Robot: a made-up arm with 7 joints. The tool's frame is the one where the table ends. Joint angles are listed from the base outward.
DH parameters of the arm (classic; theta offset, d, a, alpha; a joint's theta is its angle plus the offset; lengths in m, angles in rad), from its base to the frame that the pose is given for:
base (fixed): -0.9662 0 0.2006 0
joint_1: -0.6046 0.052 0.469 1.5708
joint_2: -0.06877 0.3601 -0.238 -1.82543
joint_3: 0 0.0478 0.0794 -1.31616
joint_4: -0.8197 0 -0.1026 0
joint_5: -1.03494 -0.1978 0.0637 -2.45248
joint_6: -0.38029 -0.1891 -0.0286 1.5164
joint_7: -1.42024 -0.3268 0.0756 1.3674
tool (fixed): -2.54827 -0.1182 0 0
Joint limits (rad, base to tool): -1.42..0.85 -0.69..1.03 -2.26..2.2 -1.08..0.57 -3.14..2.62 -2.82..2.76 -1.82..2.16
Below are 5 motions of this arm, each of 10 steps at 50 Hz.
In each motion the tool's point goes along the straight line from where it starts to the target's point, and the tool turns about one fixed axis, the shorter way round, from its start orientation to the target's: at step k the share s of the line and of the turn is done. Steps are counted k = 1, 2, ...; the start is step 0. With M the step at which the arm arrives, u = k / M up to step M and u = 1 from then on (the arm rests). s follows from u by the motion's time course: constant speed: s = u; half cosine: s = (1 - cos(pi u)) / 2; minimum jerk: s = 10 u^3 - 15 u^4 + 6 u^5.
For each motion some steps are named. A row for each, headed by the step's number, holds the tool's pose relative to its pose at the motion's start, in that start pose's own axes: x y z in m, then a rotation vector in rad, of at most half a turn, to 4 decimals.
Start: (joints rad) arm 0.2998 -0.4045 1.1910 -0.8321 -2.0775 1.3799 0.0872
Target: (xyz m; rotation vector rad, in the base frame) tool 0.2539 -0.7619 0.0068 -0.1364 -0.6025 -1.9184
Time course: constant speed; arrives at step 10
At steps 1, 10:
1: 0.0060 -0.0012 -0.0012 -0.0103 -0.0094 -0.0089
10: 0.0598 -0.0121 -0.0123 -0.1027 -0.0944 -0.0892

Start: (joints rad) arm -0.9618 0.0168 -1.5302 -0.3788 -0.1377 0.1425 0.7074
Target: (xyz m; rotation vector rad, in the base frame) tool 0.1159 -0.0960 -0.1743 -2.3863 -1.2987 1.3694
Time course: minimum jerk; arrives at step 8
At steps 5, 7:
5: 0.0022 -0.0151 -0.0243 -0.1004 -0.0366 -0.0292
7: 0.0031 -0.0205 -0.0330 -0.1363 -0.0497 -0.0396

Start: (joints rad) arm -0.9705 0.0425 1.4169 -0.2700 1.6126 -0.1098 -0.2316
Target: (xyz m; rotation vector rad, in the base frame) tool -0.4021 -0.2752 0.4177 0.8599 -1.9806 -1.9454
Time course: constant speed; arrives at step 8
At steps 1, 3, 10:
1: -0.0002 -0.0003 0.0000 -0.0045 -0.0052 0.0034
3: -0.0005 -0.0008 0.0001 -0.0134 -0.0156 0.0101
10: -0.0014 -0.0020 0.0002 -0.0359 -0.0417 0.0268

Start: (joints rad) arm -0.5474 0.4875 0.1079 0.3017 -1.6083 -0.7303 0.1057
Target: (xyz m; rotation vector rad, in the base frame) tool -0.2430 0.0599 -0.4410 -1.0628 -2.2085 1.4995
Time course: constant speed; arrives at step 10
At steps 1, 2, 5, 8, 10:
1: -0.0024 0.0013 0.0051 -0.0028 -0.0089 0.0075
2: -0.0049 0.0026 0.0102 -0.0056 -0.0178 0.0151
5: -0.0122 0.0065 0.0255 -0.0141 -0.0445 0.0376
8: -0.0195 0.0104 0.0407 -0.0225 -0.0712 0.0602
10: -0.0243 0.0130 0.0509 -0.0281 -0.0890 0.0753

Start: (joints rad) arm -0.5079 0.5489 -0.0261 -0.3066 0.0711 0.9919 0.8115
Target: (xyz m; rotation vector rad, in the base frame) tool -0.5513 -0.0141 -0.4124 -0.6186 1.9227 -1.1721
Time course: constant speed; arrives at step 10
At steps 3, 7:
3: 0.0094 -0.0073 -0.0031 -0.0276 -0.0510 -0.0046
7: 0.0219 -0.0169 -0.0072 -0.0644 -0.1190 -0.0108

